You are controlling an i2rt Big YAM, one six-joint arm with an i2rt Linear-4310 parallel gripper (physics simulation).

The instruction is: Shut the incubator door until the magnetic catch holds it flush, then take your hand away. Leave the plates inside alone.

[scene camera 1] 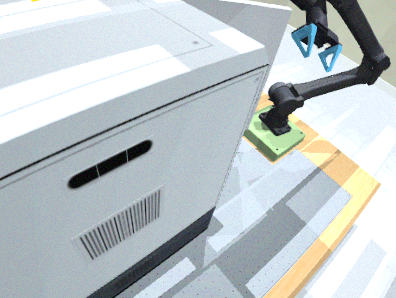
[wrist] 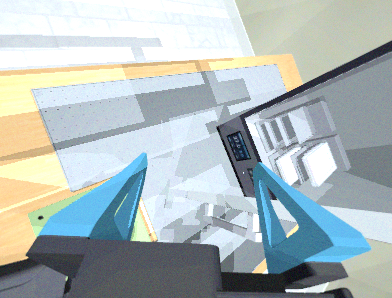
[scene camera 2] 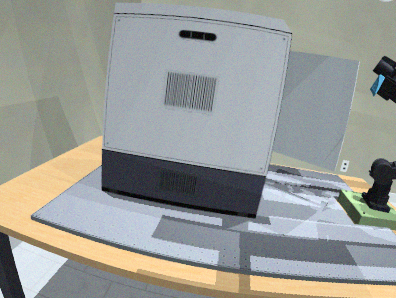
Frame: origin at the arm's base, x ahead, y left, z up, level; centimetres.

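Seen in the pictures: gripper, fingertip midpoint: (scene camera 1: 318,64) (wrist: 202,162) (scene camera 2: 387,104); arm's base, origin of the base link: (scene camera 1: 274,123) (scene camera 2: 374,203).
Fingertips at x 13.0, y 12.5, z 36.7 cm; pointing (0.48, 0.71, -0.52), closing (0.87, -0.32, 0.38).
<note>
Offsets run from my fingertips to a thing's top centre. "spot": to the spot under its first point. Level surfaces: height alone.
The incubator (scene camera 1: 200,120) (scene camera 2: 140,75) is a big pale box with a dark base. Its door (scene camera 1: 272,25) (scene camera 2: 320,105) stands open, swung well out from the body at the far side. In the wrist view the incubator's dark front panel @[spot: dx +35.7, dy -0.4, dz -37.0 cm] (wrist: 231,152) and open interior show at right, with pale shelves and white plates @[dx +46.8, dy -9.4, dz -12.7 cm] (wrist: 320,164) inside. A pale bracket-like piece @[spot: dx +9.8, dy -12.1, dz -11.8 cm] (wrist: 232,224) shows low between the fingers; I cannot tell whether it is the door's handle. My gripper (scene camera 1: 317,63) (wrist: 202,162) is open and empty, raised beyond the door's outer edge; its blue finger partly shows in the second scene view.
The arm's green base block (scene camera 1: 275,135) (scene camera 2: 367,215) (wrist: 42,215) stands beside the incubator. A grey perforated board @[dz -39.9 cm] (scene camera 1: 305,187) (scene camera 2: 70,212) (wrist: 85,120) lies under the incubator on the wooden table @[dz -41.2 cm] (scene camera 1: 367,187) (scene camera 2: 30,192) (wrist: 22,125). A wall socket (scene camera 2: 345,165) shows behind.
</note>
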